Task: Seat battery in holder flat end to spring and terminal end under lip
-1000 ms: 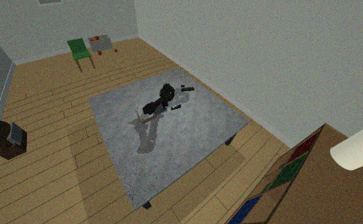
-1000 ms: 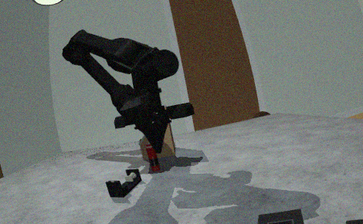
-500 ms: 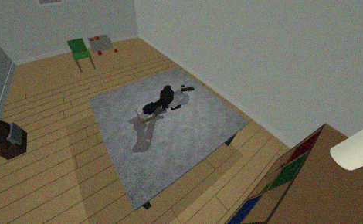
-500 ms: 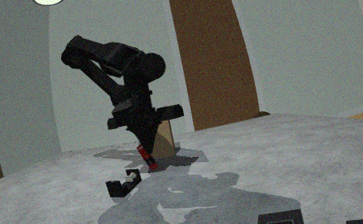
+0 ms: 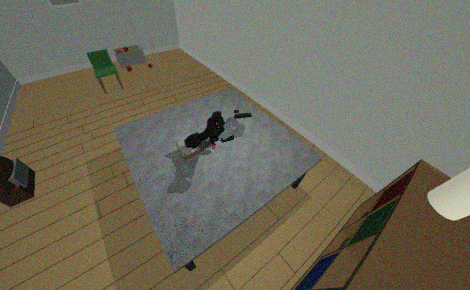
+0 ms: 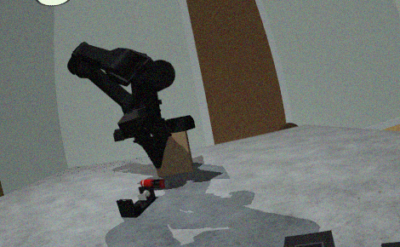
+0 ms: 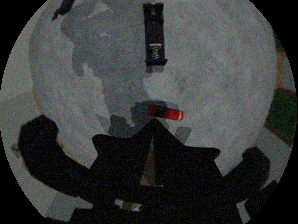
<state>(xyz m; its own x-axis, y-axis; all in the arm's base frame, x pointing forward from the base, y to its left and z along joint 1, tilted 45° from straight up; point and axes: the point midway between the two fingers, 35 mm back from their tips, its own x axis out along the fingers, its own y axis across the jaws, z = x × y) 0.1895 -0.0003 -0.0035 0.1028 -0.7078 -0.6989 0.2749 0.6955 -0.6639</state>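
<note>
My gripper tip is 4 cm above the battery, 2 cm to the left of it and 1 cm past it.
</note>
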